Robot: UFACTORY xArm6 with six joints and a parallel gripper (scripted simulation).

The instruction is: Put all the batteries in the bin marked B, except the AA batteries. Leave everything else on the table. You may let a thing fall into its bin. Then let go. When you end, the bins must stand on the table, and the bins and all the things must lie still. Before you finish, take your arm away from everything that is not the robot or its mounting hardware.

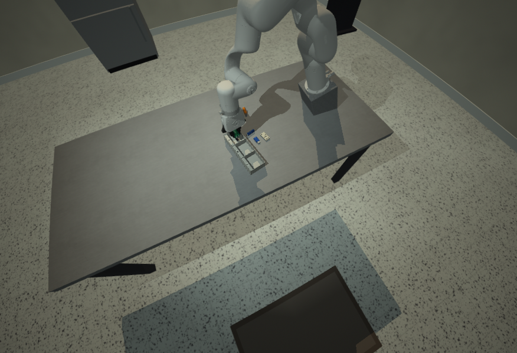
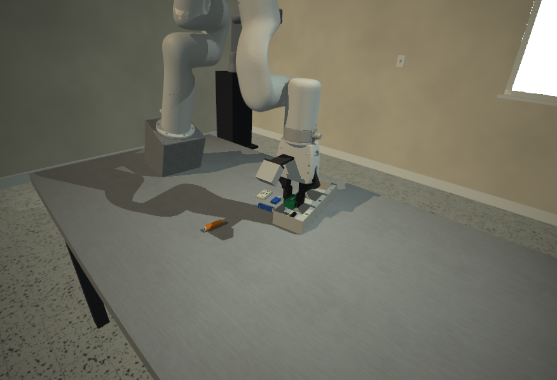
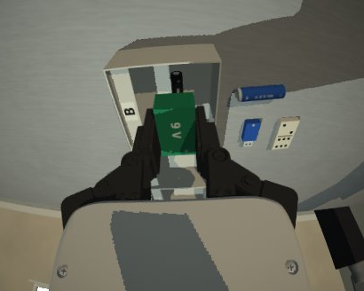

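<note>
The black cylindrical battery lies 60 mm below my hand. From my hand the other things lie so: grey bin row (80 mm to the left, 50 mm below, 10 mm behind); then blue cylindrical battery (80 mm behind, 70 mm below, 10 mm to the right); then green block battery (10 mm to the left, 10 mm below).
</note>
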